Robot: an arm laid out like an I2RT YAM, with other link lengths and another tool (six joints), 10 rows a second.
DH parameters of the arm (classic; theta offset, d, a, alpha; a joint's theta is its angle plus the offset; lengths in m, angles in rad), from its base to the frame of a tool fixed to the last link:
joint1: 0 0.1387 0.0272 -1.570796
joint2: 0 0 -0.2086 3.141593
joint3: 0.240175 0 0.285 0
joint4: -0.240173 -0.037 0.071 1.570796
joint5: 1.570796 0.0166 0 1.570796
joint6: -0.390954 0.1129 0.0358 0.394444
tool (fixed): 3.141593 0.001 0 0
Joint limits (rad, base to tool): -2.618..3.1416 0..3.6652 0..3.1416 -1.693..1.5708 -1.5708..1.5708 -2.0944..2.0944
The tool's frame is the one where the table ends.
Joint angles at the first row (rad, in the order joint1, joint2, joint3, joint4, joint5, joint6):
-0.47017, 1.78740, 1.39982, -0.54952, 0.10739, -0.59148
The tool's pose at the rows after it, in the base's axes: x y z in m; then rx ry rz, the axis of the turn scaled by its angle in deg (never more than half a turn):
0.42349 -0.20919 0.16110 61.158 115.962 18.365
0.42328 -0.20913 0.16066 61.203 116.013 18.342
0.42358 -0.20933 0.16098 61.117 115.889 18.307
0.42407 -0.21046 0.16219 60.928 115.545 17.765
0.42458 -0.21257 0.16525 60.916 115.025 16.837
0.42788 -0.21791 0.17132 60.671 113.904 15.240
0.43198 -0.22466 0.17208 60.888 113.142 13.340
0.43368 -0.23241 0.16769 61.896 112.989 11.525
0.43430 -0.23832 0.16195 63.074 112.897 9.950
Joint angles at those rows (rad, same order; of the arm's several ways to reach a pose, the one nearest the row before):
-0.47016, 1.78743, 1.39793, -0.54876, 0.10739, -0.59147
-0.47016, 1.78742, 1.39680, -0.54877, 0.10777, -0.59147
-0.47016, 1.78740, 1.39676, -0.54608, 0.10815, -0.59148
-0.47017, 1.78741, 1.39716, -0.53883, 0.11539, -0.59224
-0.47056, 1.78855, 1.40441, -0.53617, 0.12836, -0.59110
-0.47246, 1.80112, 1.42957, -0.52816, 0.14972, -0.59110
-0.47513, 1.83014, 1.45896, -0.51746, 0.17566, -0.59072
-0.48237, 1.86405, 1.48409, -0.51440, 0.19894, -0.58957
-0.48734, 1.89309, 1.50093, -0.51174, 0.22067, -0.58424

